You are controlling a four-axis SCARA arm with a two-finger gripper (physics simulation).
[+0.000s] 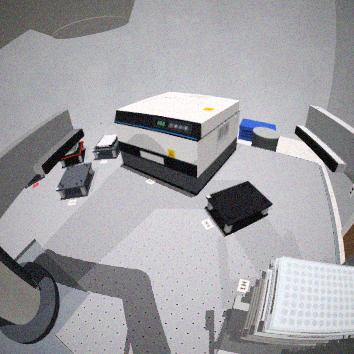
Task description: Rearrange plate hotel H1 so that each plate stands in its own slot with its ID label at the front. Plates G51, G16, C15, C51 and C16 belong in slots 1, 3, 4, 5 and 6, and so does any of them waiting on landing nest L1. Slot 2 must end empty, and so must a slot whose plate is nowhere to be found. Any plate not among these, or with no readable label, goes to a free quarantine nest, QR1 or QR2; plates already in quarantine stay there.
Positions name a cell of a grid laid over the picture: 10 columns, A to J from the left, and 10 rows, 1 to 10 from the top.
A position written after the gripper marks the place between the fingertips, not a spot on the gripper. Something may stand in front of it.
Note:
In view: the gripper (F4) and a plate C51 (H8).

